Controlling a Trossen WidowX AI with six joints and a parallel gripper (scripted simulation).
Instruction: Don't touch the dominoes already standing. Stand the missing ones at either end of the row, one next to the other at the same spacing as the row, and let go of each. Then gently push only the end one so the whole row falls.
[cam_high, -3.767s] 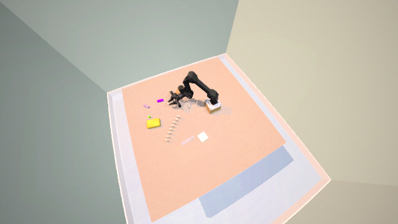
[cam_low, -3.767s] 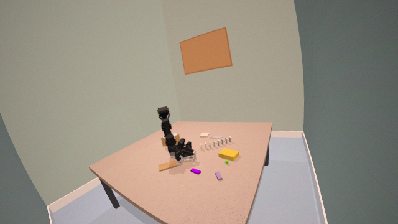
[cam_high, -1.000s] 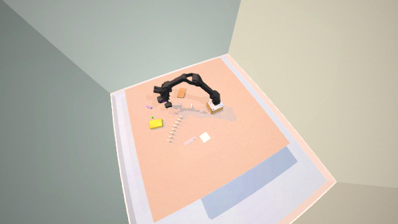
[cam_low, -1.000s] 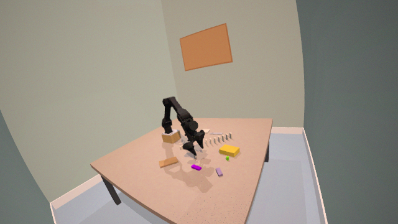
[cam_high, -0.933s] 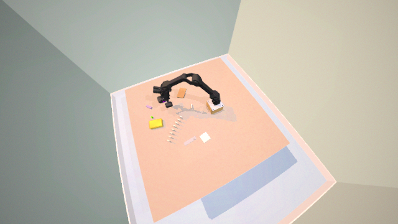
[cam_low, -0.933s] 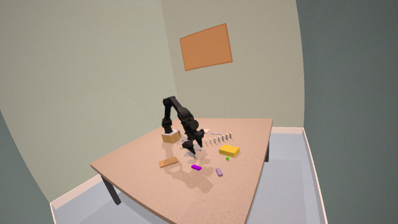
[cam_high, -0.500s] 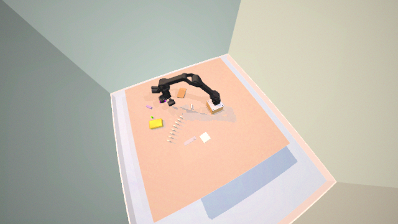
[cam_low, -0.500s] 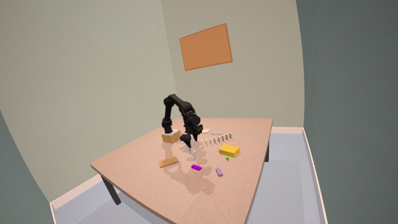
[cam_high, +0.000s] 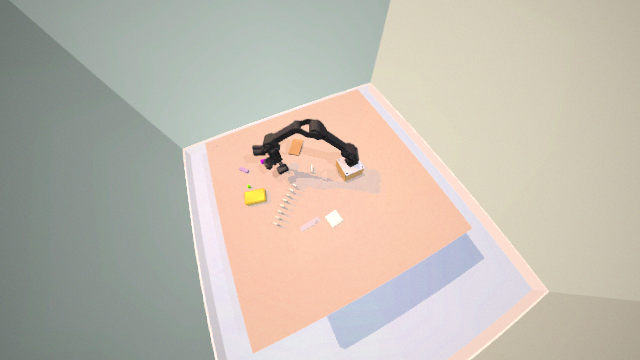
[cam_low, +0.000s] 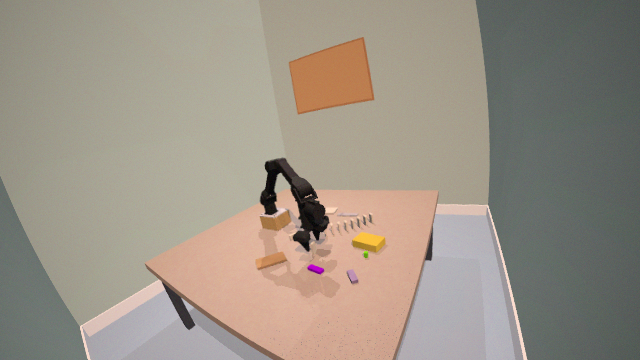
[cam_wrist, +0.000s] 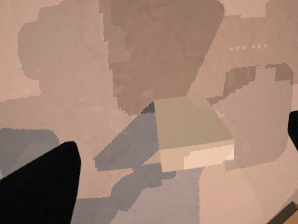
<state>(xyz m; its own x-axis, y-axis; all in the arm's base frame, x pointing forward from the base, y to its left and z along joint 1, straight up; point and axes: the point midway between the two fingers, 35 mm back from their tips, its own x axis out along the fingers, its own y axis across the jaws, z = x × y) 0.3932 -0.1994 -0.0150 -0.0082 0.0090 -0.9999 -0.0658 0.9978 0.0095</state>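
Now: gripper tip 70 mm short of the magenta block, 110 mm to the left of it and 30 mm above it. From my gripper tip the other things lie so: yellow block (210 mm ahead, 100 mm to the left, 20 mm below); orange flat piece (160 mm behind, 120 mm to the right, 30 mm below); small green cube (230 mm ahead, 20 mm to the left, 20 mm below).
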